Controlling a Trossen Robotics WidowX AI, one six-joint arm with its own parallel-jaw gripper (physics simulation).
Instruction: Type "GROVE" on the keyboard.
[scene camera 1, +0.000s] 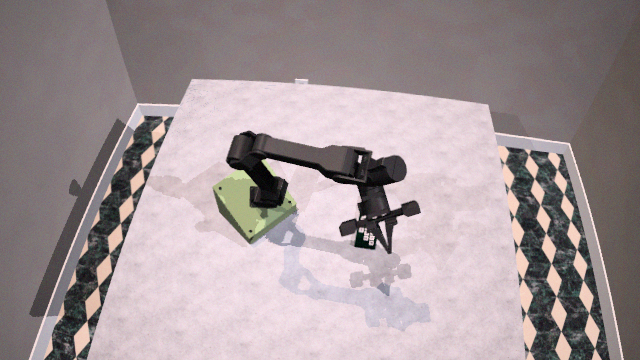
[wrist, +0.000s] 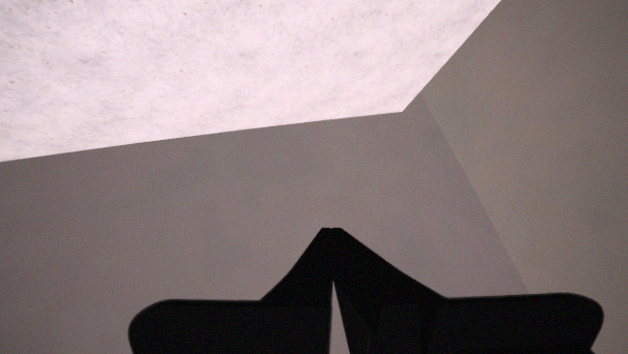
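Pixels of known places: gripper, fingertip midpoint: (scene camera 1: 390, 253) (wrist: 330, 237); arm's base at its link origin: (scene camera 1: 259, 197).
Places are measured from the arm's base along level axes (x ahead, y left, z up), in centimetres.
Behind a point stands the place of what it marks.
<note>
A dark green keyboard (scene camera 1: 358, 244) @(x 27.7, y -17.4, z -7.0 cm) with white keys lies on the table. In the scene view its lower left part shows beneath my hand, and the arm and gripper hide the rest. The letters on the keys are too small to read. My gripper (scene camera 1: 390, 251) @(x 28.3, y -37.2, z 22.2 cm) (wrist: 330, 237) @(x 28.3, y -37.2, z 22.2 cm) is black and shut, with its fingertips together and nothing between them. In the scene view the tips show a little to the right of the keyboard's visible lower edge. How high they are above the table is hard to tell. The keyboard does not show in the wrist view.
The arm stands on a green block (scene camera 1: 235, 210) @(x -7.9, y -4.2, z 0.5 cm) on the pale table (scene camera 1: 200, 310) @(x -22.2, y -32.3, z -8.2 cm) (wrist: 200, 60) @(x 20.9, y -54.1, z -8.2 cm) and reaches over to the right. The table's far edge and right edge drop to a floor with a diamond pattern. Shadows of the arm fall across the table in front.
</note>
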